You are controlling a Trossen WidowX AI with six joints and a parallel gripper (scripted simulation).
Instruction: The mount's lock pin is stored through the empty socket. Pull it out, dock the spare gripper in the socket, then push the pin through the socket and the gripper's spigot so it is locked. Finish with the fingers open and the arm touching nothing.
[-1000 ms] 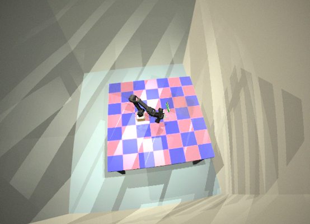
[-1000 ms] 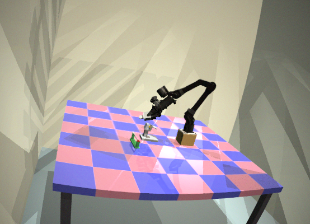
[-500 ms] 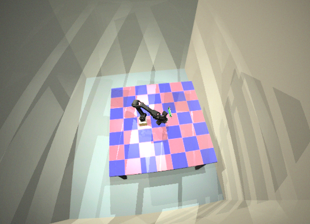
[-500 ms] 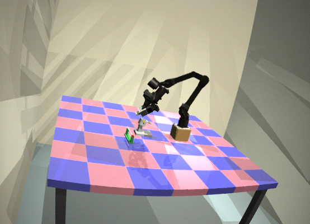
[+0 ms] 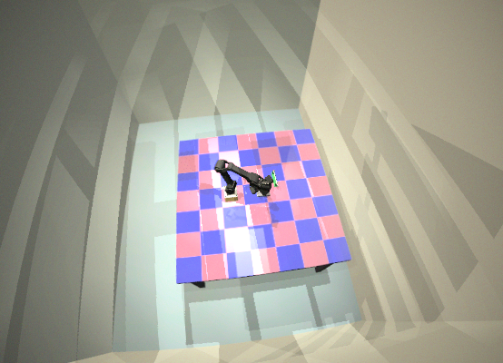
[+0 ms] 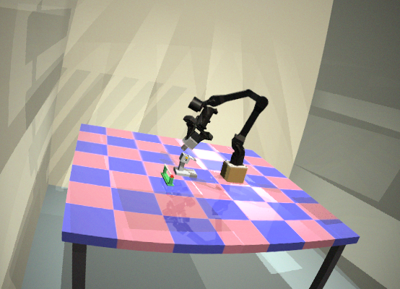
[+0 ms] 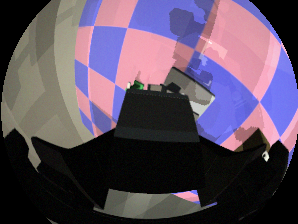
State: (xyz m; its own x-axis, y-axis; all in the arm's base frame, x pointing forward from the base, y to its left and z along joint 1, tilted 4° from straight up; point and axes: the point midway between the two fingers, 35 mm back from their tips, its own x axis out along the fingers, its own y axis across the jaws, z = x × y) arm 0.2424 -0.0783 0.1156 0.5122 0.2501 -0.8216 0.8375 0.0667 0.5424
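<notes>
Right now the green bar-shaped piece is 140 mm below my gripper tip, 140 mm ahead of it and 100 mm to the left of it. The rest, counted from my gripper tip: spare gripper: 10 mm to the right; grey mount: 110 mm below, 20 mm to the left, 10 mm ahead.
</notes>
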